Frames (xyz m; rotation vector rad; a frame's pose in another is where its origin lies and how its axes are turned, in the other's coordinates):
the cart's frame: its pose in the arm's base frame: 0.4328 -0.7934 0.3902 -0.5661 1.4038 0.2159
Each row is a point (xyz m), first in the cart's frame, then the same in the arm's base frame.
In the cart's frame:
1: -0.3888 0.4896 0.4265
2: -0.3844 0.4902 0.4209
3: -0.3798 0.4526 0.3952
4: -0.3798 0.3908 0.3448
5: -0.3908 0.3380 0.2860
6: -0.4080 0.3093 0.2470
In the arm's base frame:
1: 0.5068 -0.0949 0.6720
2: 0.5024 -0.0980 0.6673
3: 0.4985 -0.1435 0.6705
4: 0.4836 -0.2209 0.6826
5: 0.4554 -0.2928 0.7026
6: 0.4320 -0.3332 0.7240

